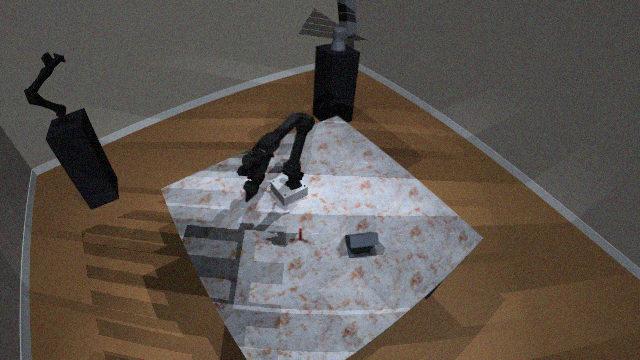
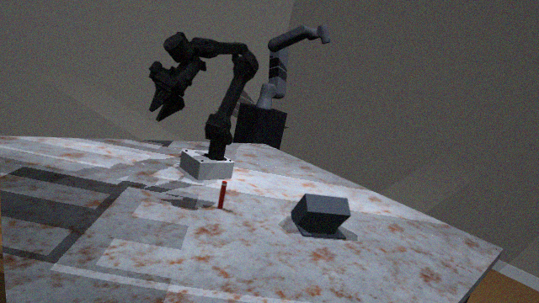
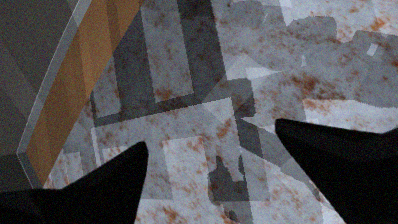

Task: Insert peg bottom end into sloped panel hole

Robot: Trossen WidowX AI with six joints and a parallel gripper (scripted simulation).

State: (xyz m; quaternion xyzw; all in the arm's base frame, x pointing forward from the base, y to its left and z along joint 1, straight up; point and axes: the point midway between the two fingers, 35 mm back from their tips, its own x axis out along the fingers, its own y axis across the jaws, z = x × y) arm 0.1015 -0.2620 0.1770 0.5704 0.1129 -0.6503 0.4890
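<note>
Now: gripper tip 17 cm short of the red round peg, 16 cm to the right of it and 16 cm above it. From my gripper tip the other things lie so: dark sloped panel 33 cm ahead, 39 cm to the left, 17 cm below.
</note>
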